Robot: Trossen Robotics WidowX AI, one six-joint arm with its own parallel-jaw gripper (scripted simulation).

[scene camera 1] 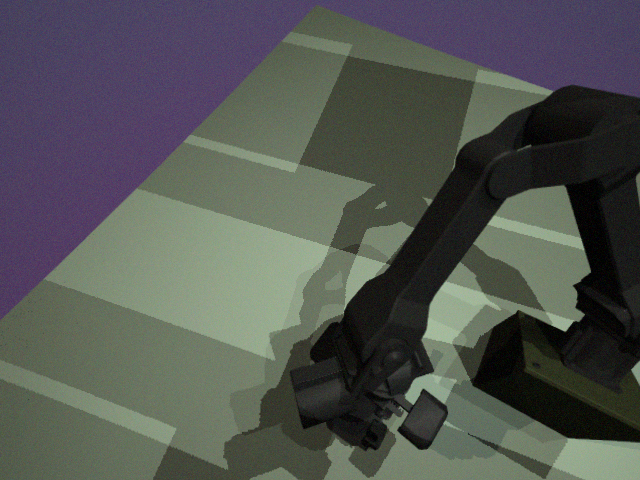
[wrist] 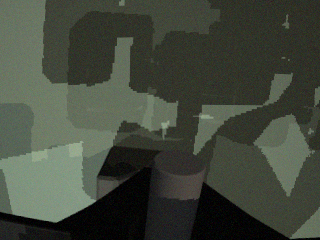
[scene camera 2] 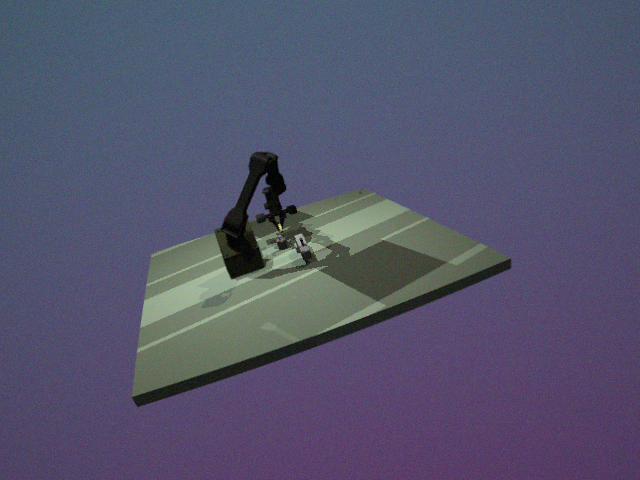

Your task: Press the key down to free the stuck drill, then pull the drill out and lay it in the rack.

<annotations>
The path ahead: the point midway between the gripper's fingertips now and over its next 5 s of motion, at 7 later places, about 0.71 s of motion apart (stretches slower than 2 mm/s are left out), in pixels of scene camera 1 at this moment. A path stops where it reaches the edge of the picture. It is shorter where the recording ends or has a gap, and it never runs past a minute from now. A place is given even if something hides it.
The gripper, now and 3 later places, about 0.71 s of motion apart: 370, 387; 373, 395; 375, 395; 352, 400
</annotations>
